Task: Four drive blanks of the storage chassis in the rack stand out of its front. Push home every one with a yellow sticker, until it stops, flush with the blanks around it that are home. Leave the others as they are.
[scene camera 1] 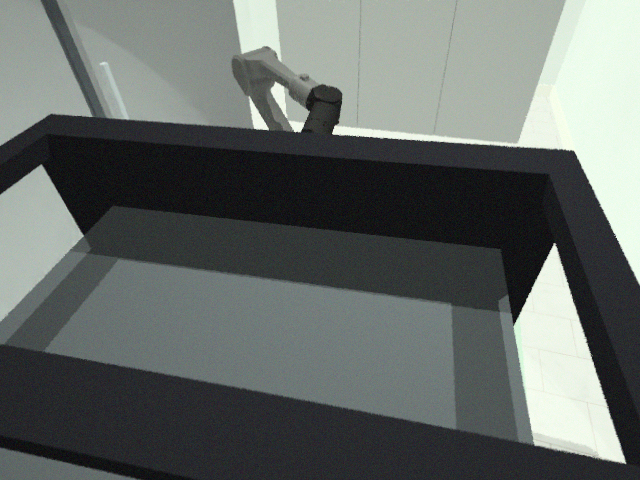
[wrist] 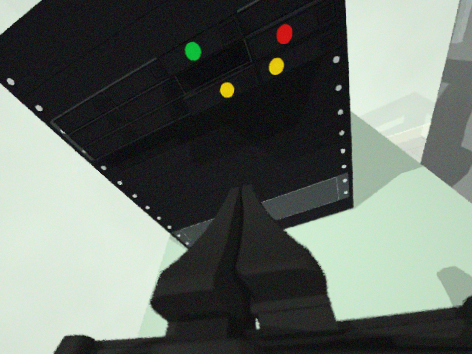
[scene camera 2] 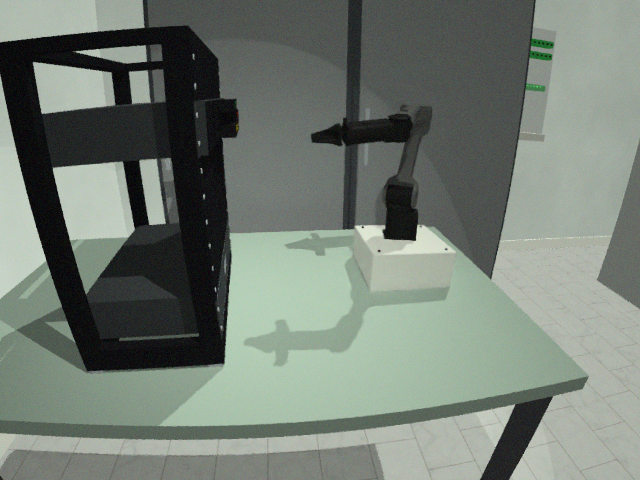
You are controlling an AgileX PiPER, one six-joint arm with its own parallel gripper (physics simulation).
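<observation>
The storage chassis (scene camera 2: 105,135) sits high in the black rack (scene camera 1: 310,146) (scene camera 2: 181,206). In the wrist view its front carries a blank with a green sticker (wrist: 193,51), one with a red sticker (wrist: 284,34) and, lower, two with yellow stickers: the right one (wrist: 276,66) and the left one (wrist: 227,90). In scene camera 2, dark blanks (scene camera 2: 227,117) jut from the front, with red and yellow at their outer end. My gripper (scene camera 2: 312,137) (wrist: 245,197) is shut and empty, apart from the chassis front. It is hidden behind the rack top in scene camera 1.
A larger dark unit (scene camera 2: 142,279) sits at the rack's bottom. The rack stands on the green table (scene camera 2: 310,382), facing the arm's white base block (scene camera 2: 408,268). Rows of light screw dots run down the rack's front posts. A grey cabinet (scene camera 2: 289,103) stands behind the table.
</observation>
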